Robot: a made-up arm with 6 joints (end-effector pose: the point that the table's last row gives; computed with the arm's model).
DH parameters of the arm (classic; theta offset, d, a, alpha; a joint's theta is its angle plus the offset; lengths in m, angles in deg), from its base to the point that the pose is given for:
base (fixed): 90 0.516 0.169 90
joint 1: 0 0.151 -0.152 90
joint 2: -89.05 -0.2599 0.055 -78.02
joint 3: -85 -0.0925 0.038 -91.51
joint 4: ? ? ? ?
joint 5: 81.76 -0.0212 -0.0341 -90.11
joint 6: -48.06 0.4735 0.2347 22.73
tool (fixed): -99.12 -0.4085 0 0
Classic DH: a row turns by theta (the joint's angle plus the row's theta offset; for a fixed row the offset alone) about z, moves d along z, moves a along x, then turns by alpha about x.
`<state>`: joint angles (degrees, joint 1 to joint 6).
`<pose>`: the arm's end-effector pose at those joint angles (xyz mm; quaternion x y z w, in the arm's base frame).
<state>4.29 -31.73 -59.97 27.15 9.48 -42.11</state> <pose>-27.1 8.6 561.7 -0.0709 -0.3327 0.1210 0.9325</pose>
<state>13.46 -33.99 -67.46 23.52 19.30 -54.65</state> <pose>-14.3 41.5 598.1 0.1039 -0.3002 0.0409 0.9473</pose>
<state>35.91 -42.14 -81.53 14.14 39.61 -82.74</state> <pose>20.5 -6.1 687.1 0.4544 -0.1574 -0.0604 0.8747</pose>
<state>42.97 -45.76 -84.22 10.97 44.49 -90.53</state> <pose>29.8 -42.4 693.2 0.5355 -0.1081 -0.0604 0.8354</pose>
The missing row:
joint 4: -11.84 0.0762 0.024 89.49
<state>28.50 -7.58 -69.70 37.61 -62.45 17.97</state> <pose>227.0 -217.6 304.0 -0.5172 -0.6907 -0.0381 0.5040</pose>
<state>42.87 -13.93 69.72 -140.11 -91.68 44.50</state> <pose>114.0 -62.9 825.4 0.3284 0.2300 -0.4576 0.7936</pose>
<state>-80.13 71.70 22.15 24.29 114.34 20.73</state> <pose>103.6 496.0 840.3 0.4088 0.4234 -0.4182 0.6919</pose>
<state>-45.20 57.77 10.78 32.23 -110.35 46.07</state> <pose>-254.3 126.9 762.8 -0.9589 0.0171 0.2053 0.1950</pose>
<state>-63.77 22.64 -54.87 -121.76 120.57 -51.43</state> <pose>-52.0 411.2 993.6 -0.3399 0.7160 0.3982 0.4618</pose>
